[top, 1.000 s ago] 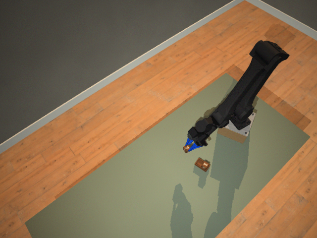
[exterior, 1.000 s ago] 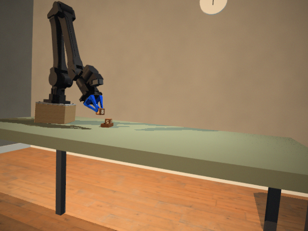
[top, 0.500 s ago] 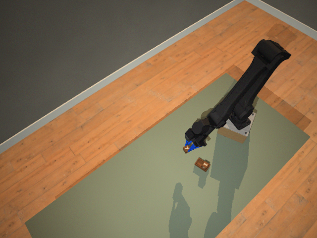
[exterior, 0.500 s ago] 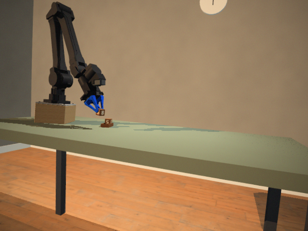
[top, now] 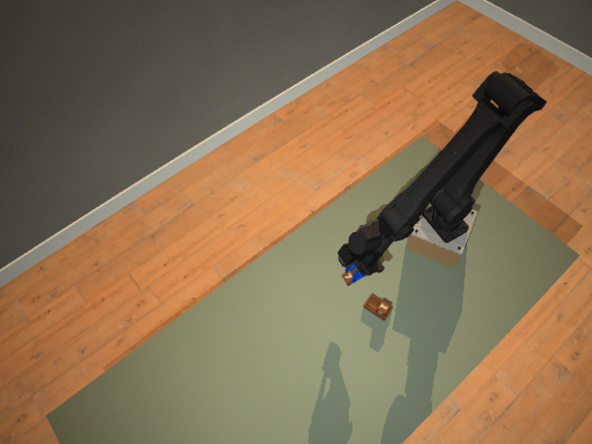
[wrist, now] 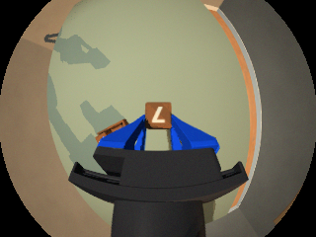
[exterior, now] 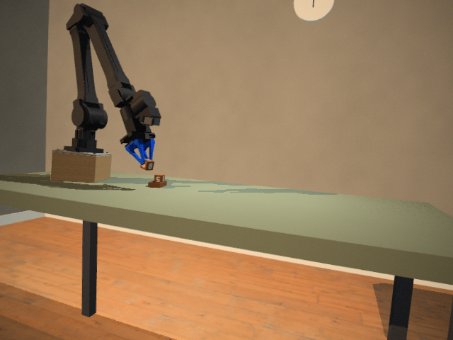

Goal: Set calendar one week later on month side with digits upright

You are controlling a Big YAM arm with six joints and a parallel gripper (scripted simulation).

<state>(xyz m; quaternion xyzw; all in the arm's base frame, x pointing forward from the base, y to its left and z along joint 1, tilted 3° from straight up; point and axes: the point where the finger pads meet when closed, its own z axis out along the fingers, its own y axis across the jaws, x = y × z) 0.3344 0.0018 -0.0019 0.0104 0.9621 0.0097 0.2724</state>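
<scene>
My gripper is now 1 cm short of the brown digit cube and 1 cm above it. The rest, counted from my hand: brown tray: 4 cm behind, 10 cm to the left, 8 cm below.
</scene>
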